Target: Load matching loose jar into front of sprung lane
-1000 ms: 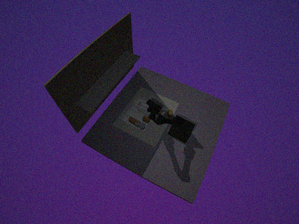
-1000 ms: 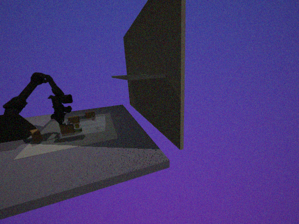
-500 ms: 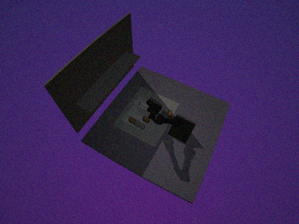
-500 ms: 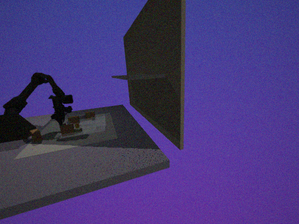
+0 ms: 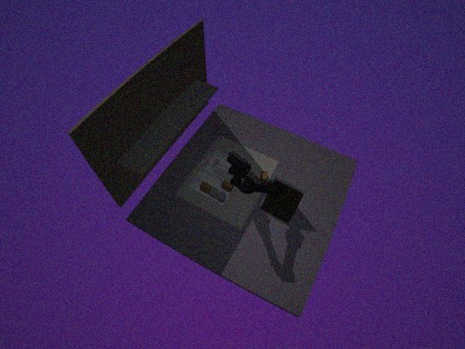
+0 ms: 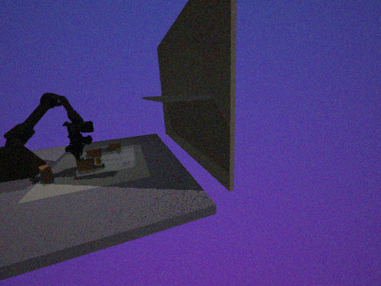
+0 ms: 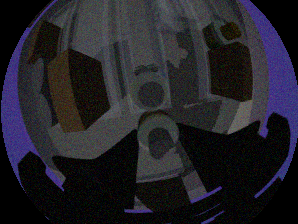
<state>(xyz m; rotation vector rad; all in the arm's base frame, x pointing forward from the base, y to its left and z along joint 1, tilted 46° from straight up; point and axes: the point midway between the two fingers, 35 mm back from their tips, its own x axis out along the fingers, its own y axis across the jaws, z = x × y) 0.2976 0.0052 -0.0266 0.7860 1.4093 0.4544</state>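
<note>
Right now the pale rack is 19 cm ahead of my gripper tip, 5 cm to the right of it and 3 cm below it. From my gripper tip the other things lie so: shelf 55 cm ahead, 32 cm above, 7 cm to the right.
</note>
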